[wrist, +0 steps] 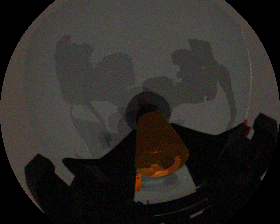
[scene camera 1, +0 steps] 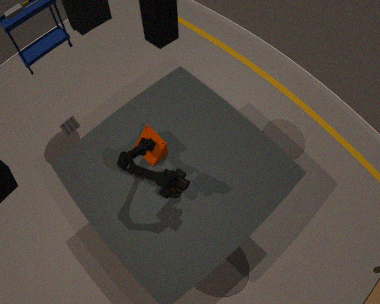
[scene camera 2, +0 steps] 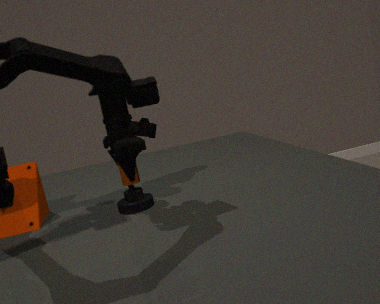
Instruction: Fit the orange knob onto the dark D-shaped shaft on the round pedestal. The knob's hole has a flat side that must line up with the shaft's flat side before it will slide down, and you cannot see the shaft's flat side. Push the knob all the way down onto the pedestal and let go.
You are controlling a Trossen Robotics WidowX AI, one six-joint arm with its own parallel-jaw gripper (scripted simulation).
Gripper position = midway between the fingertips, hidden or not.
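Observation:
The gripper [scene camera 2: 130, 179] is holding an orange knob, and you'd also see the gripper in the wrist view [wrist: 153, 129]. There's a dark pedestal [scene camera 2: 135, 201] too, and the dark pedestal is visible in the wrist view [wrist: 141, 103] as well.

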